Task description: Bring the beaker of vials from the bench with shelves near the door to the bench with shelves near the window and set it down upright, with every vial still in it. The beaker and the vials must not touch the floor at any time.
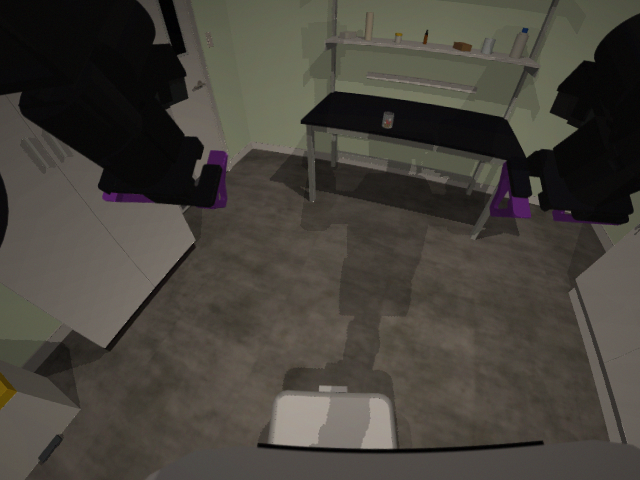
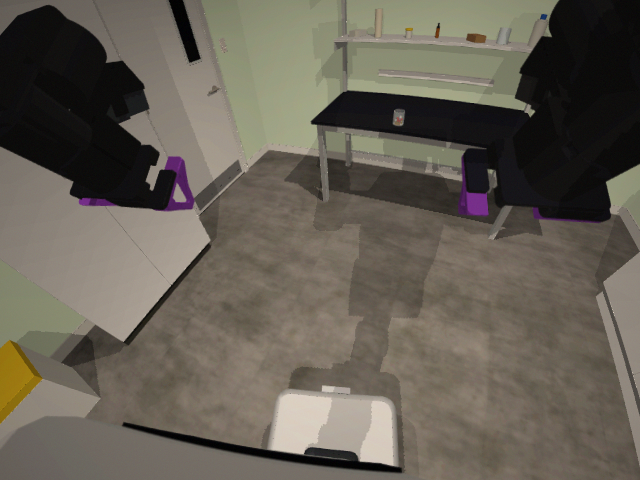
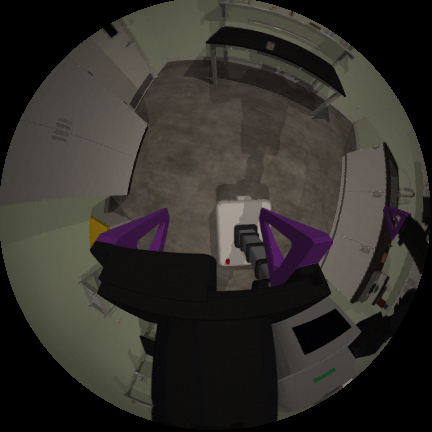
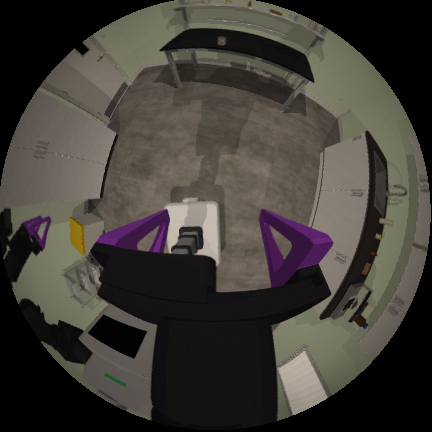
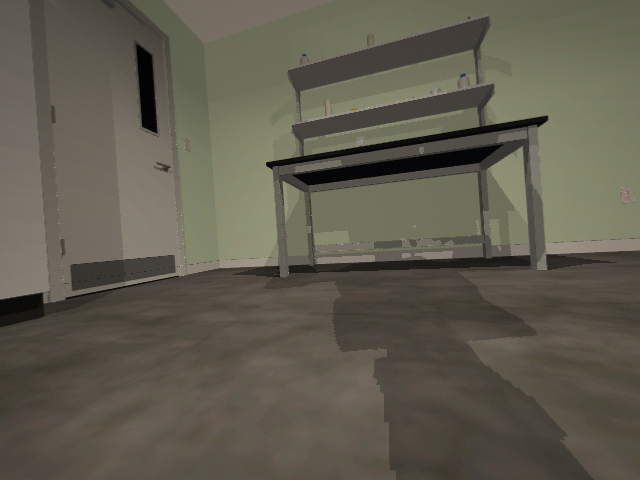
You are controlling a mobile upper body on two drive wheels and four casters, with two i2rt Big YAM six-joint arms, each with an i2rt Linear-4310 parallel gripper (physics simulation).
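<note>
A small clear beaker point(image 1: 387, 119) point(image 2: 398, 117) point(image 3: 270, 45) point(image 4: 222, 41) point(image 5: 359, 141) with reddish bits inside stands upright on the black-topped bench with shelves point(image 1: 454, 126) point(image 2: 454, 116) point(image 3: 310, 65) point(image 4: 270, 52) near the door, left of the bench's middle and towards its front edge. The vials are too small to count. My left gripper point(image 1: 170, 191) point(image 2: 135, 193) point(image 3: 213, 212) is open and empty, in the air well short of the bench. My right gripper point(image 1: 547, 204) point(image 2: 516, 201) point(image 4: 213, 213) is open and empty, also well short of it. The window bench cannot be made out clearly.
The door point(image 2: 206, 118) point(image 5: 93, 180) is left of the bench. A tall pale cabinet point(image 1: 77, 232) point(image 2: 155, 248) stands at left, with a yellow-topped bin point(image 1: 5, 390) point(image 2: 15, 379) nearer. A sink counter point(image 4: 345, 190) runs along the right. Bottles stand on the bench's shelf point(image 1: 439, 49).
</note>
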